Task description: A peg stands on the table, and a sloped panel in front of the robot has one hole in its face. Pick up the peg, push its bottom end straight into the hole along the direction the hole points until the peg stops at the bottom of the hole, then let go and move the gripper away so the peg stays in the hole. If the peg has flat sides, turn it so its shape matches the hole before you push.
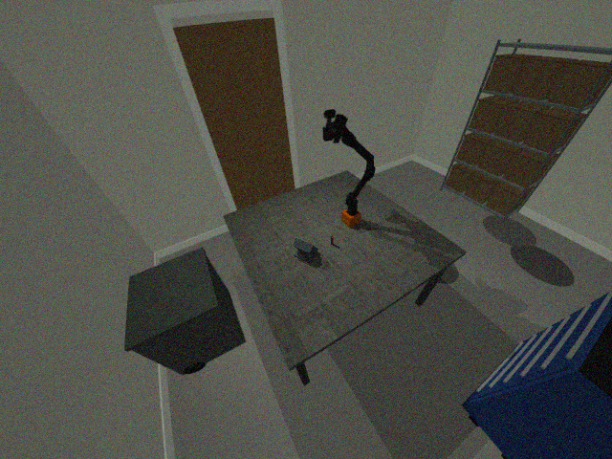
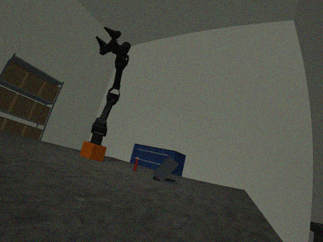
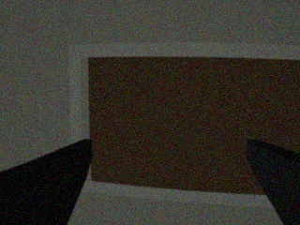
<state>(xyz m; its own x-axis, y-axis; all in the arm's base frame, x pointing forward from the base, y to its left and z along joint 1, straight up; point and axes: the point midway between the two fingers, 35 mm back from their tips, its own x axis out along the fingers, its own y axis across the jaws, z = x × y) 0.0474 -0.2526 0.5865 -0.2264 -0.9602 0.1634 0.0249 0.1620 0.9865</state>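
The red peg lies 62 cm below my gripper tip, 38 cm to the left of it and 22 cm ahead of it. The rest, counted from my gripper tip: sloped panel: 62 cm below, 41 cm ahead, 35 cm to the left.
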